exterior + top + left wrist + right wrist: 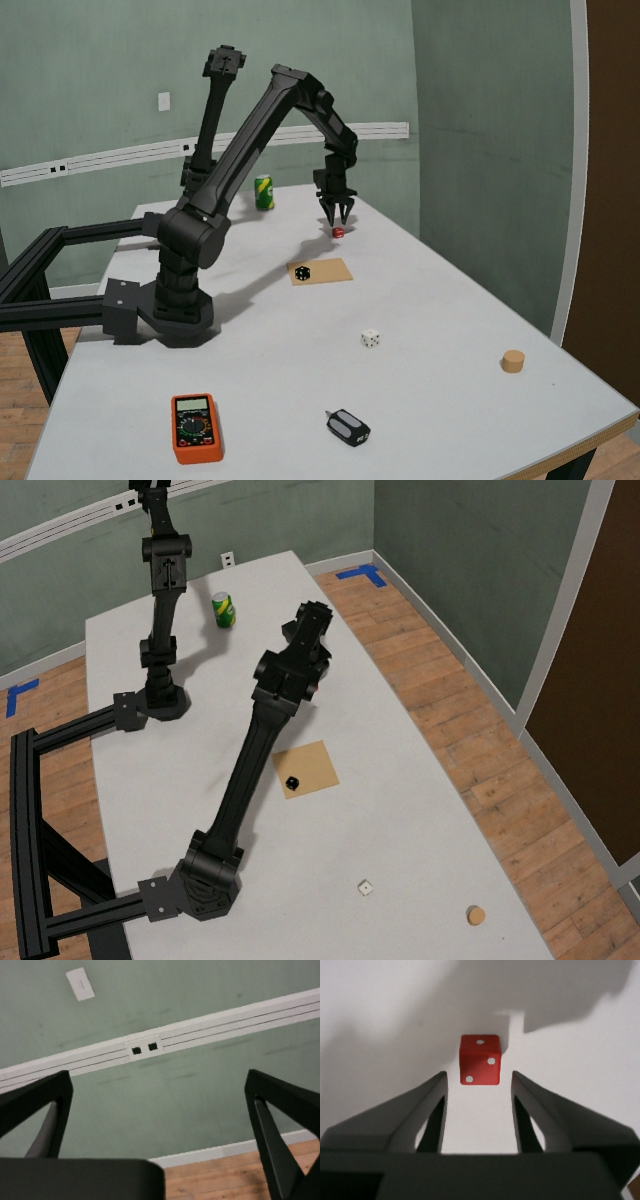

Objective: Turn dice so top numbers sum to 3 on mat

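My right hand is 30 mm above the red die. Round my right hand: black device 200 mm behind, 840 mm to the right, 30 mm below; then tan mat 110 mm behind, 250 mm to the right, 40 mm below; then cork cylinder 120 mm ahead, 790 mm to the right, 30 mm below.
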